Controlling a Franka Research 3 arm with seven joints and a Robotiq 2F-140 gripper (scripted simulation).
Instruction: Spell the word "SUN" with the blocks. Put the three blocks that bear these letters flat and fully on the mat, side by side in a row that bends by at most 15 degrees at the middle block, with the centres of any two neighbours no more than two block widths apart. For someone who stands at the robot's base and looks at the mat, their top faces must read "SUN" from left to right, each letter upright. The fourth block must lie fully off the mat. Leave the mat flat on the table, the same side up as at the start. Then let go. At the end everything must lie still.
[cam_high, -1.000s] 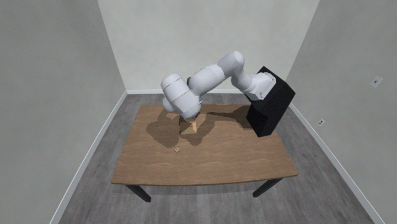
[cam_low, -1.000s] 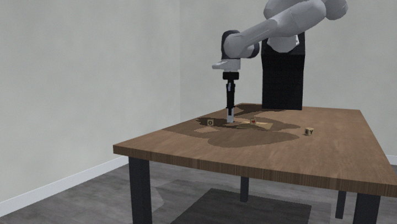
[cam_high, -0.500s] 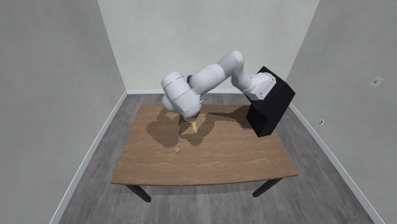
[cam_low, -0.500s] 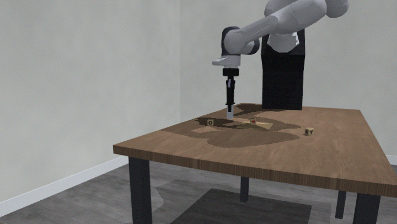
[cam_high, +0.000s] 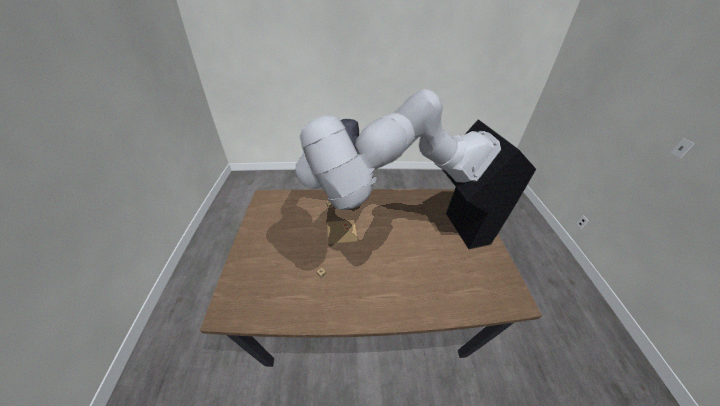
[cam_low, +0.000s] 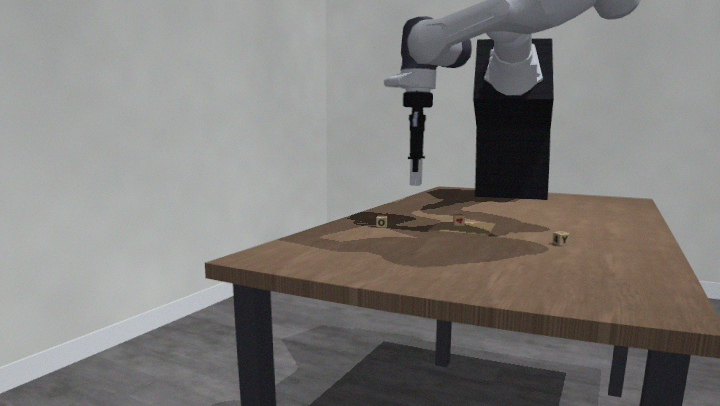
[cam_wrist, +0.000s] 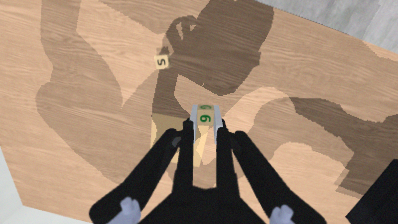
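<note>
My hand is 12 cm above the S block, 10 cm short of it and 6 cm to the left of it. Round my hand: U block: 2 cm below; then tan mat: 13 cm to the left, 13 cm below, 5 cm ahead.
</note>
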